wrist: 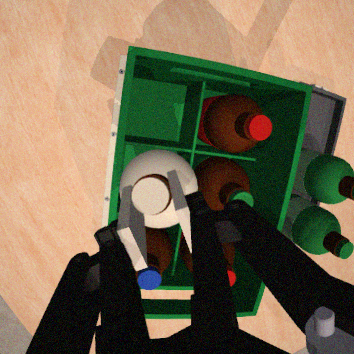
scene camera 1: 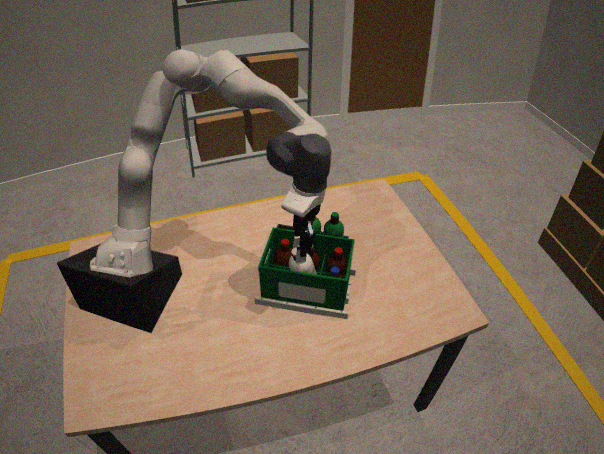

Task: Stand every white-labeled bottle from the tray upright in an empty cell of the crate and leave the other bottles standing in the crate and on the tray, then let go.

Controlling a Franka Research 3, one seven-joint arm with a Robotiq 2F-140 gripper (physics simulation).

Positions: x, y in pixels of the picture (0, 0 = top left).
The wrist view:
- my gripper: 154, 194
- white bottle: 146, 172
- blue-capped bottle: 158, 245
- green-capped brown bottle: 220, 179
